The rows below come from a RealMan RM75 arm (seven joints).
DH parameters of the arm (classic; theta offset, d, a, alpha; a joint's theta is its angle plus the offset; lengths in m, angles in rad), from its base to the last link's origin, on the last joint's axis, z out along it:
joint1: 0 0.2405 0 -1.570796
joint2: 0 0 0 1.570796
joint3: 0 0.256 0 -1.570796
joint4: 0 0 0 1.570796
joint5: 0 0.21 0 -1.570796
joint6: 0 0 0 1.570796
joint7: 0 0.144 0 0
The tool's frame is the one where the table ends.
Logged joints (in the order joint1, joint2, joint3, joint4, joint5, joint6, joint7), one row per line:
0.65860, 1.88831, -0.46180, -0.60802, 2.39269, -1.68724, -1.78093
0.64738, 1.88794, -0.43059, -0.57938, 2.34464, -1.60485, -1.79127
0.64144, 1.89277, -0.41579, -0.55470, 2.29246, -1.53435, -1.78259
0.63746, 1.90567, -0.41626, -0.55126, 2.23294, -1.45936, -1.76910
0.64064, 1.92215, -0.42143, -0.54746, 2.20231, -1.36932, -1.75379
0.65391, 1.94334, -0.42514, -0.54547, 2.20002, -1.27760, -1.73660
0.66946, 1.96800, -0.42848, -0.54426, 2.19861, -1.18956, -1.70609
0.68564, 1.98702, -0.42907, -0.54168, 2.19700, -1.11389, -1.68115
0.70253, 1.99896, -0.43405, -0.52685, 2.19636, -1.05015, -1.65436
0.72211, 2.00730, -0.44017, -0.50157, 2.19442, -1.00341, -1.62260
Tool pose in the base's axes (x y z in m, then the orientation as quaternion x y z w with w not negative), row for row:
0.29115, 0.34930, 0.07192, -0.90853, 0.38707, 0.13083, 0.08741
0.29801, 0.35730, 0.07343, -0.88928, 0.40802, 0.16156, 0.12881
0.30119, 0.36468, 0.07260, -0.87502, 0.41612, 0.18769, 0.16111
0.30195, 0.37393, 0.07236, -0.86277, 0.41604, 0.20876, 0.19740
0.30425, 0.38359, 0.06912, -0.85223, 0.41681, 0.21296, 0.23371
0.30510, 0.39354, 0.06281, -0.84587, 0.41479, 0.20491, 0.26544
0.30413, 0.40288, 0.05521, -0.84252, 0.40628, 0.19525, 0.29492
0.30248, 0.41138, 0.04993, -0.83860, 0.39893, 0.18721, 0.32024
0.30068, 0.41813, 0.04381, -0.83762, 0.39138, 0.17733, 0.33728
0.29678, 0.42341, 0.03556, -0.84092, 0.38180, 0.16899, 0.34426
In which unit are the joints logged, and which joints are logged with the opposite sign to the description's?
The joints are logged in radians. Opposite sign: joint5, joint7.
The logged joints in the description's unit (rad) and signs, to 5 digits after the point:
0.65860, 1.88831, -0.46180, -0.60802, -2.39269, -1.68724, 1.78093
0.64738, 1.88794, -0.43059, -0.57938, -2.34464, -1.60485, 1.79127
0.64144, 1.89277, -0.41579, -0.55470, -2.29246, -1.53435, 1.78259
0.63746, 1.90567, -0.41626, -0.55126, -2.23294, -1.45936, 1.76910
0.64064, 1.92215, -0.42143, -0.54746, -2.20231, -1.36932, 1.75379
0.65391, 1.94334, -0.42514, -0.54547, -2.20002, -1.27760, 1.73660
0.66946, 1.96800, -0.42848, -0.54426, -2.19861, -1.18956, 1.70609
0.68564, 1.98702, -0.42907, -0.54168, -2.19700, -1.11389, 1.68115
0.70253, 1.99896, -0.43405, -0.52685, -2.19636, -1.05015, 1.65436
0.72211, 2.00730, -0.44017, -0.50157, -2.19442, -1.00341, 1.62260

